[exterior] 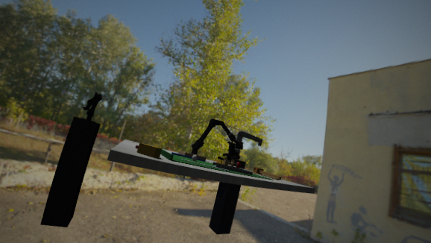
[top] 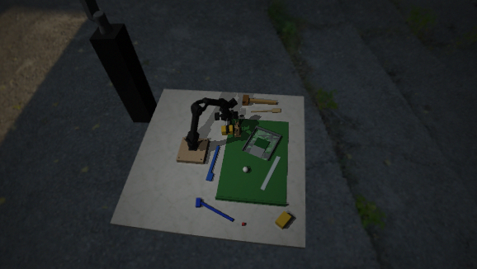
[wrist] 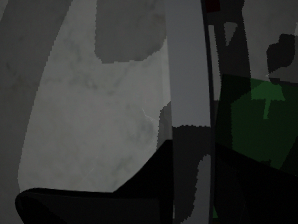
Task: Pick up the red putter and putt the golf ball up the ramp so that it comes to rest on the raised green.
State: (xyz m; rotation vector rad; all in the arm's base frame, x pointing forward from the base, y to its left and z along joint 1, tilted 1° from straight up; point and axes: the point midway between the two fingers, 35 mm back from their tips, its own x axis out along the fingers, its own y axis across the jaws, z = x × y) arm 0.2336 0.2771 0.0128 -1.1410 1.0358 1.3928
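Now: the white golf ball 180 mm ahead of my gripper tip and 450 mm to the right of it. From my gripper tip the other things lie so: green mat: 250 mm ahead, 340 mm to the right, 20 mm below; then blue putter: 20 mm behind, 770 mm to the right, 10 mm below.
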